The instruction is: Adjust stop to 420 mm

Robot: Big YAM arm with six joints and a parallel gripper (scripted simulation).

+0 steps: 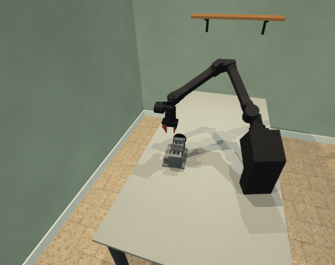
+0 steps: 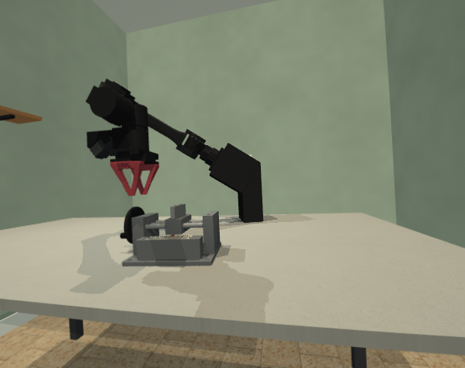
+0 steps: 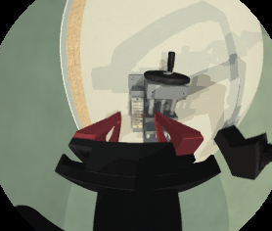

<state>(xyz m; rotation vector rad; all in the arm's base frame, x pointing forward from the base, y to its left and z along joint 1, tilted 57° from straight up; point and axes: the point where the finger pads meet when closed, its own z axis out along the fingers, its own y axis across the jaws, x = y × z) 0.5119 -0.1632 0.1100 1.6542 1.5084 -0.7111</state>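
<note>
The sliding stop block lies 8 cm to the left of my hand, 7 cm below it and 4 cm behind it.
</note>
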